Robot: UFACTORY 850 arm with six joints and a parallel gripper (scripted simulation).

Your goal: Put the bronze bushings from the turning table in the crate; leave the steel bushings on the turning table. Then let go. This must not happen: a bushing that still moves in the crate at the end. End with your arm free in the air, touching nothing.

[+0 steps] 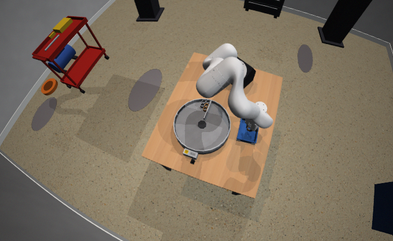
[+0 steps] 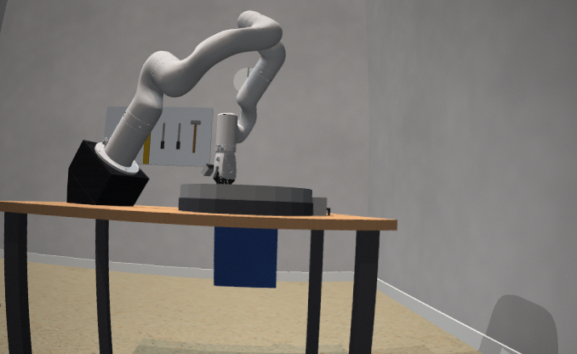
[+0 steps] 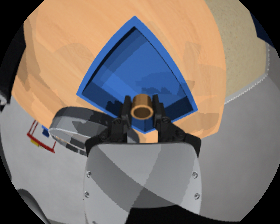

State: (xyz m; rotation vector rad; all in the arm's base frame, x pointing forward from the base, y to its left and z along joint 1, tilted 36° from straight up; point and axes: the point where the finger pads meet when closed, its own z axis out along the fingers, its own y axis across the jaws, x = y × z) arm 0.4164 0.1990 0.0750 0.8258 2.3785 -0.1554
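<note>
My hand is 50 mm above the blue crate. From my hand the other things lie so: grey turning table: 350 mm to the right, 30 mm ahead, 20 mm below.
</note>
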